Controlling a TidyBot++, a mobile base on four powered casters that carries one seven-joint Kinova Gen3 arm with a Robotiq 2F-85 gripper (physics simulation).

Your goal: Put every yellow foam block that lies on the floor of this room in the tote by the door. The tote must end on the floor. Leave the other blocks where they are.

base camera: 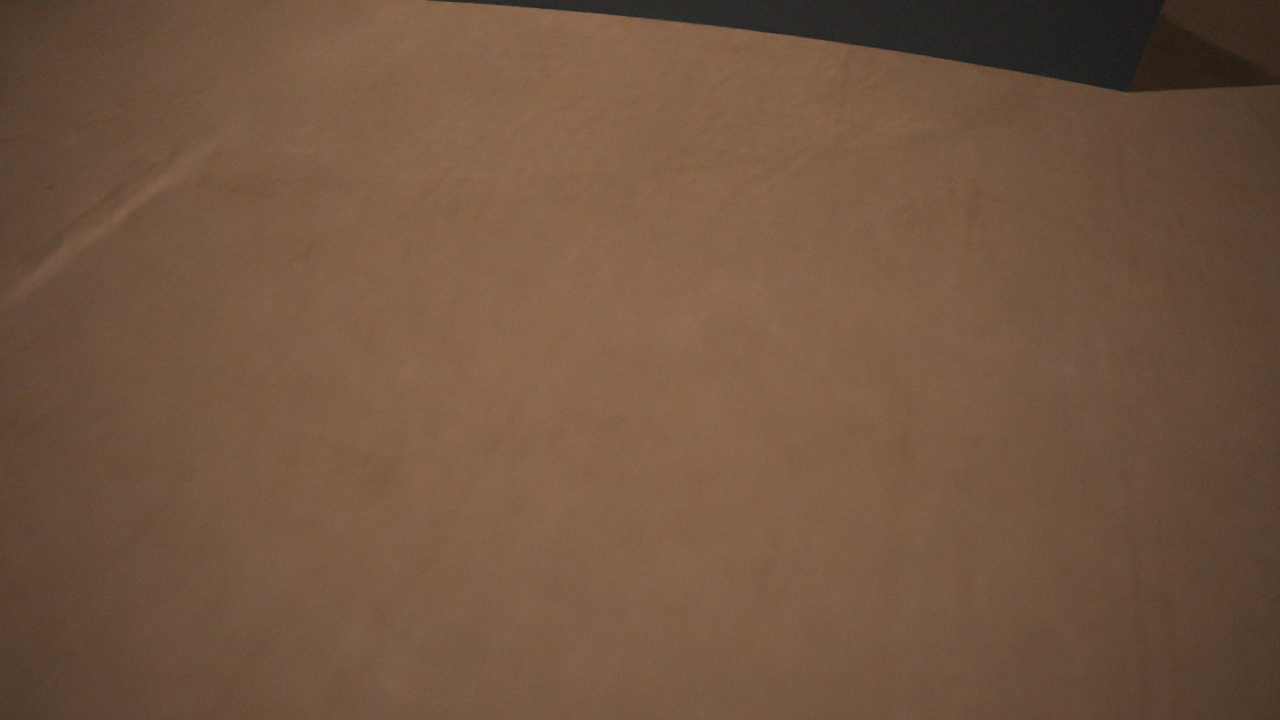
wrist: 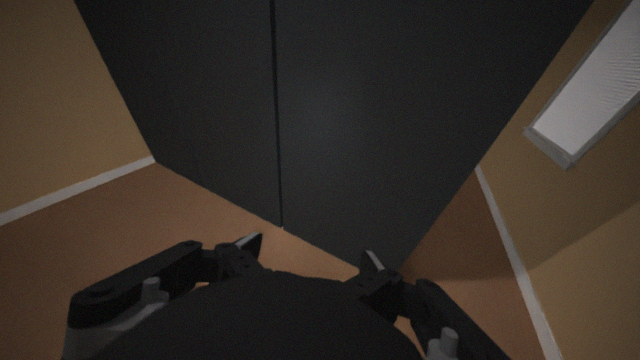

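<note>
My gripper is open, with nothing between its fingers. It shows at the bottom of the wrist view, in front of the foot of a dark cabinet. No yellow foam block shows in the base camera view or the wrist view. The tote and the door do not show in these views either.
A tall dark cabinet stands on the brown floor ahead. Tan walls with white baseboards show left and right of it. A bright window is in the right wall.
</note>
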